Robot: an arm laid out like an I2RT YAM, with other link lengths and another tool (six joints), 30 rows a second.
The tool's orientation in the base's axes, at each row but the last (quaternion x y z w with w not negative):
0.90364 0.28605 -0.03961 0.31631
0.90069 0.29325 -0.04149 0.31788
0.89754 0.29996 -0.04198 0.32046
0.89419 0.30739 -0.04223 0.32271
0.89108 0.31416 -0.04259 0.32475
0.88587 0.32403 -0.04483 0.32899
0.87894 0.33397 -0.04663 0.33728
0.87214 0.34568 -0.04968 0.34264
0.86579 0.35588 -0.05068 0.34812
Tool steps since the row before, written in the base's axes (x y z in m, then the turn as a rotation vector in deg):
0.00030 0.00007 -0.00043 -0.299 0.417 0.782
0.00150 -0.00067 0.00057 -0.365 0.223 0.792
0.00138 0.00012 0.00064 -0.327 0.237 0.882
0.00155 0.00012 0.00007 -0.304 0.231 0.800
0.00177 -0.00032 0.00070 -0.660 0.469 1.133
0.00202 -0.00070 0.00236 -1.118 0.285 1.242
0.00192 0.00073 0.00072 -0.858 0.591 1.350
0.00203 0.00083 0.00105 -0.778 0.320 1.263
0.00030 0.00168 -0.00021 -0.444 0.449 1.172
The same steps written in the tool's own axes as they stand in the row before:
0.00039 -0.00012 0.00033 -0.241 0.002 -0.904
0.00075 0.00156 0.00011 -0.396 0.092 -0.803
0.00102 0.00106 -0.00042 -0.382 0.155 -0.878
0.00130 0.00086 0.00006 -0.344 0.126 -0.807
0.00105 0.00162 -0.00013 -0.595 -0.040 -1.258
0.00052 0.00293 -0.00114 -1.087 -0.150 -1.292
0.00167 0.00119 -0.00073 -0.749 -0.097 -1.529
0.00167 0.00145 -0.00102 -0.815 0.047 -1.279
0.00127 -0.00077 -0.00087 -0.462 0.148 -1.240

